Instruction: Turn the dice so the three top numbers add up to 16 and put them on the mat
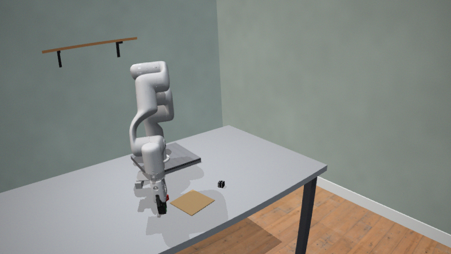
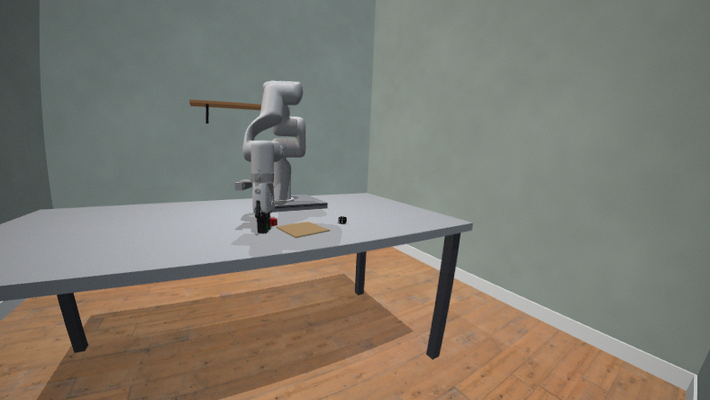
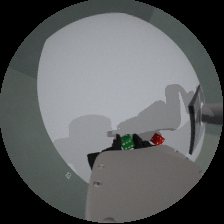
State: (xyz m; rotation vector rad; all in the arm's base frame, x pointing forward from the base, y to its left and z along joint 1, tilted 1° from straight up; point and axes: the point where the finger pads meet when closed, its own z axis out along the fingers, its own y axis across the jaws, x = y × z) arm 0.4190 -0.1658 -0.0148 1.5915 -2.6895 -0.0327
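Now: hand 2 cm short of the tan mat, 13 cm to the right of it and 2 cm above it. Round my hand: black die (1 cm behind, 31 cm to the left, 1 cm below); then red die (7 cm behind, 5 cm to the left, 1 cm below); then green die (1 cm below).
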